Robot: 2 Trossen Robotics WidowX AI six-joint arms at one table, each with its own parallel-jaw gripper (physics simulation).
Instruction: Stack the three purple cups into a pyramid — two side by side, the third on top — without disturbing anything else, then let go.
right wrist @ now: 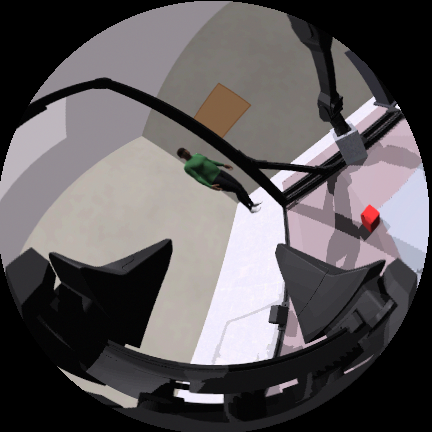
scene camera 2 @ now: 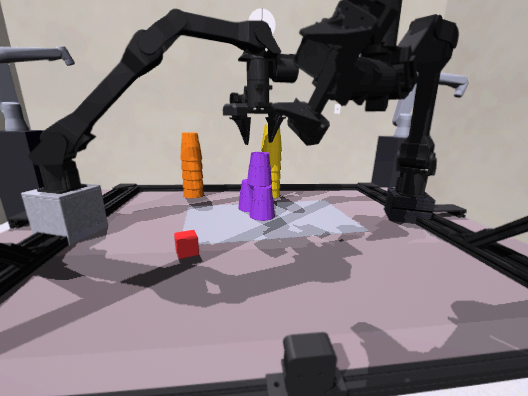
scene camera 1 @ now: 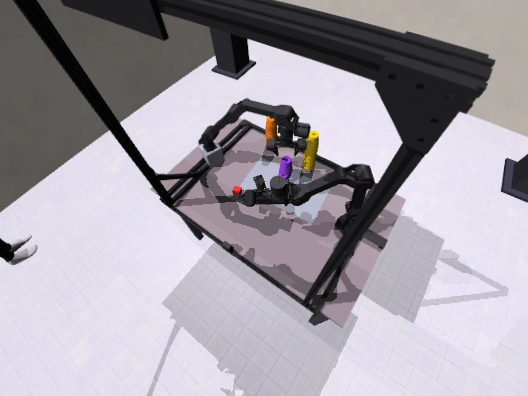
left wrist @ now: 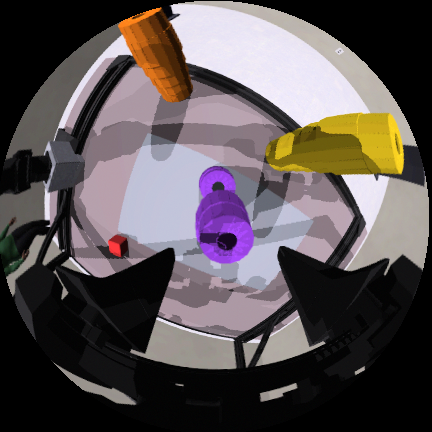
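Pixels of known places: left gripper, fingertip midpoint: [scene camera 2: 258, 143] [scene camera 1: 286, 155] [left wrist: 227, 253]; right gripper, fingertip midpoint: [right wrist: 225, 247] [scene camera 2: 285, 74] [scene camera 1: 233, 197]; left arm's base at its link origin: [right wrist: 342, 129] [scene camera 2: 63, 188] [scene camera 1: 209, 146] [left wrist: 46, 166]; right arm's base at its link origin: [scene camera 2: 409, 193] [scene camera 1: 352, 220].
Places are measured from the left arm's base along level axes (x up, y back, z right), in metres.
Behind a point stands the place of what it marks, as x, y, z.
Three purple cups stand narrow end up. Two lower cups, a front one [scene camera 2: 262, 204] @[-0.061, -0.409, -0.194] and a rear one [scene camera 2: 244, 196] @[-0.061, -0.342, -0.249] [left wrist: 216, 179] @[-0.019, -0.342, -0.282], stand close together on the pale mat [scene camera 2: 215, 227] @[-0.106, -0.307, -0.115] [left wrist: 145, 185] @[-0.106, -0.254, -0.157]. The upper cup [scene camera 2: 259, 169] @[0.026, -0.391, -0.227] [left wrist: 220, 210] @[0.056, -0.361, -0.268] stands upright above the front one; how far it also bears on the rear one I cannot tell. My left gripper [scene camera 1: 287, 153] @[0.092, -0.381, -0.257] [scene camera 2: 259, 143] @[0.092, -0.381, -0.257] [left wrist: 227, 253] @[0.092, -0.381, -0.257] points down, open and empty, just above the upper cup. My right gripper [scene camera 2: 308, 84] [right wrist: 225, 247] @[0.202, -0.498, 0.106] is open and empty, raised nearer the camera, away from the cups.
An orange cup stack [scene camera 1: 270, 130] @[0.047, -0.147, -0.326] [scene camera 2: 191, 165] [left wrist: 162, 60] @[0.029, -0.157, -0.339] stands behind at the left. A tall yellow cup stack [scene camera 1: 311, 151] [scene camera 2: 276, 175] [left wrist: 340, 145] stands close behind the purple cups. A red cube [scene camera 1: 236, 190] @[-0.066, -0.307, 0.018] [scene camera 2: 186, 244] @[-0.077, -0.311, 0.031] [left wrist: 118, 245] @[-0.067, -0.305, -0.010] [right wrist: 370, 218] @[-0.066, -0.315, 0.012] lies in front at the left.
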